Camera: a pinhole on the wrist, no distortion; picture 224 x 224 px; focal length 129.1 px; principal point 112.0 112.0 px. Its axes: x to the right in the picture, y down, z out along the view. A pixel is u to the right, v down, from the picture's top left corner.
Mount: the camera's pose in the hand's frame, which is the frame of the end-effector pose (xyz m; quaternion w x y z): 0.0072 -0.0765 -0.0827 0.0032 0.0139 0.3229 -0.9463
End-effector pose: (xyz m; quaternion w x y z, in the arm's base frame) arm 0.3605 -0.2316 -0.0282 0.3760 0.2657 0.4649 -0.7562
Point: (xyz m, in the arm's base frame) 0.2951 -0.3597 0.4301
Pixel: 191 78
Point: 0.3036 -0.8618 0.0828
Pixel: outside the picture
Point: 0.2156 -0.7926 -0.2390
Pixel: outside the picture
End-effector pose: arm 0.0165 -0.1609 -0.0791 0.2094 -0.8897 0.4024 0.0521
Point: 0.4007 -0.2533 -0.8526
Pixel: outside the picture
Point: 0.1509 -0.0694 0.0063
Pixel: 113 173
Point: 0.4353 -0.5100 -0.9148
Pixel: outside the picture
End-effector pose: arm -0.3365 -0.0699 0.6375 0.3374 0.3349 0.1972 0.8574
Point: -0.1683 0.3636 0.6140
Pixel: 40 149
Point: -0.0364 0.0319 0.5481
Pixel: 167 108
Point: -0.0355 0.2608 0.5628
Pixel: 100 139
